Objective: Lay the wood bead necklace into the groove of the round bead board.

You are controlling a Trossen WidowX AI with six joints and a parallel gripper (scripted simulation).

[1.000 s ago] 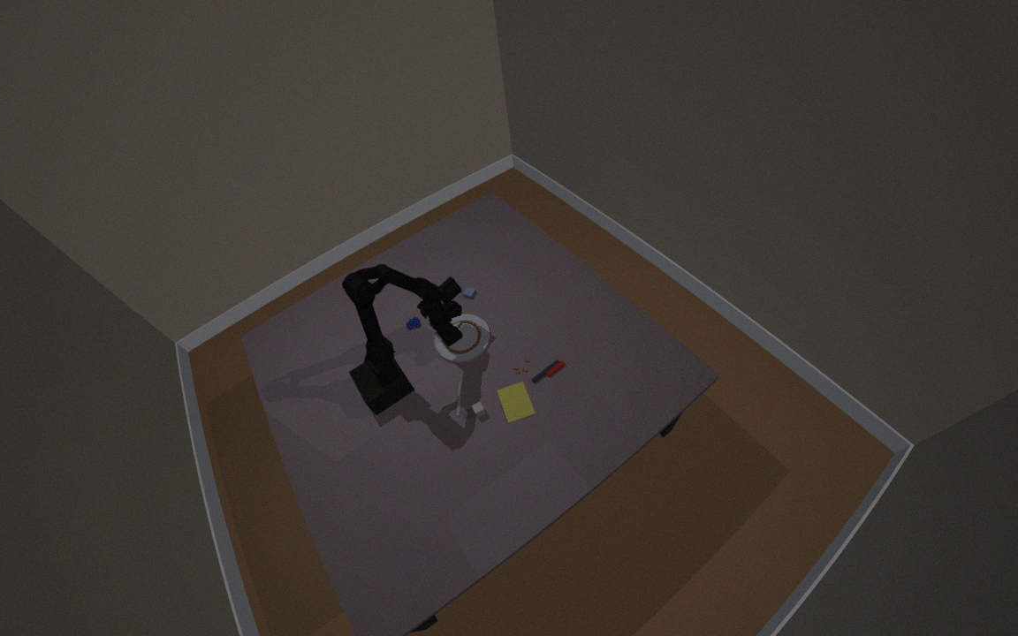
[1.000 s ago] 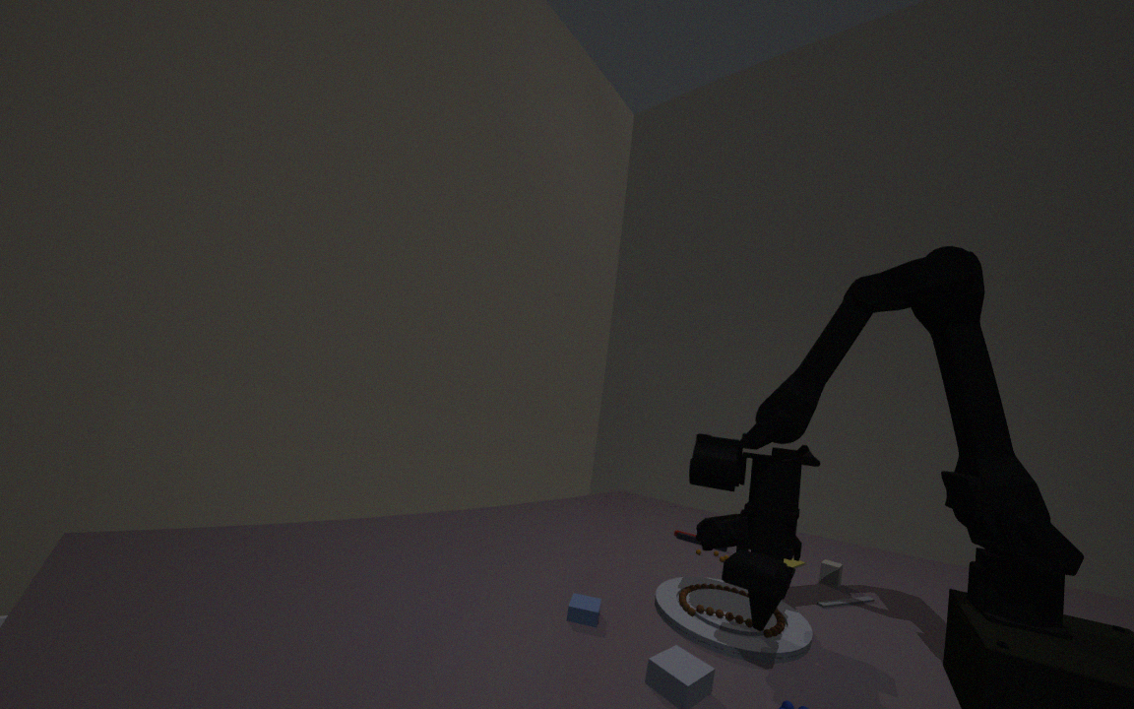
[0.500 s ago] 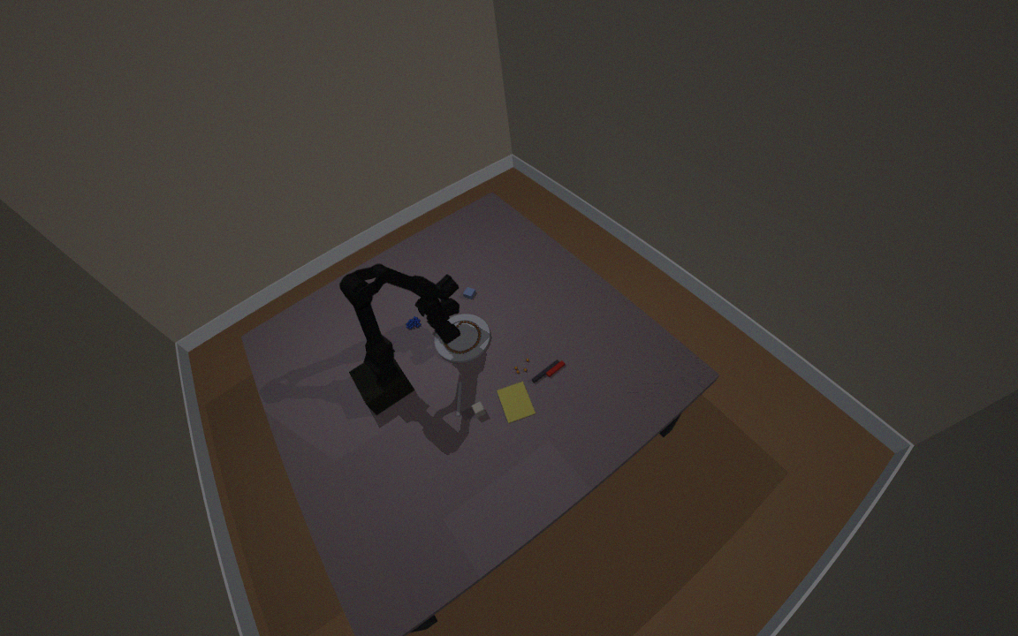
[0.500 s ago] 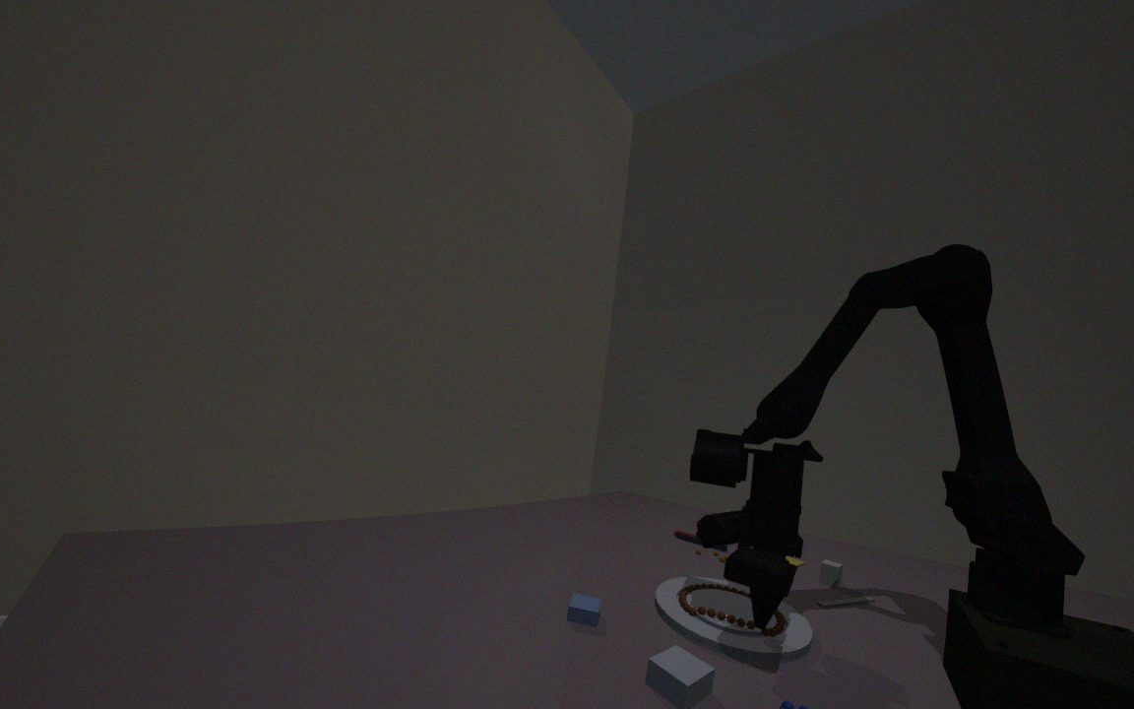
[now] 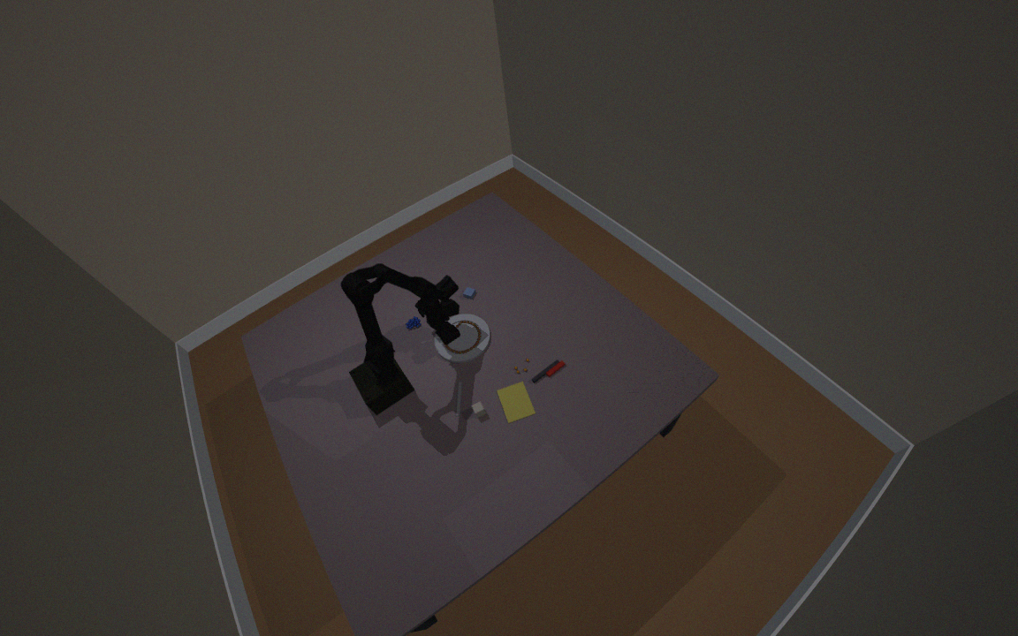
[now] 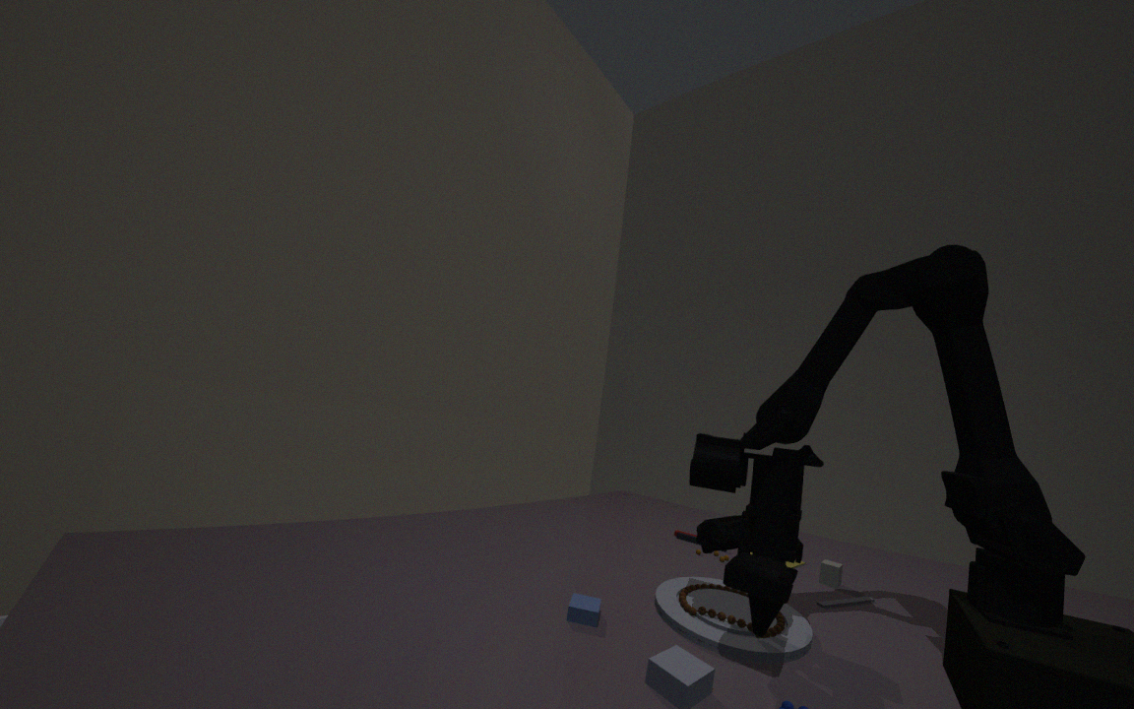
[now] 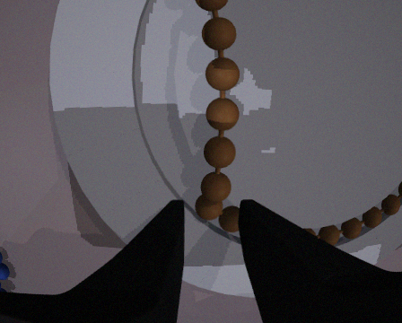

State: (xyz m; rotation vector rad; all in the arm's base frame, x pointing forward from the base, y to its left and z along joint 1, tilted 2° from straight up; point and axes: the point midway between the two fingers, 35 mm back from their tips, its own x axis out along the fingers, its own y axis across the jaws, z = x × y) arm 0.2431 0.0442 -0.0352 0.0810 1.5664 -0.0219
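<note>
My gripper tip is 40 mm short of the round bead board, 50 mm to the left of it and 10 mm above it. From my gripper tip the other things lie so: grey block 50 mm ahead, 140 mm to the left; blue block 190 mm ahead, 90 mm to the left, 10 mm below; thin stick 110 mm behind, 230 mm to the right, 10 mm below.
</note>
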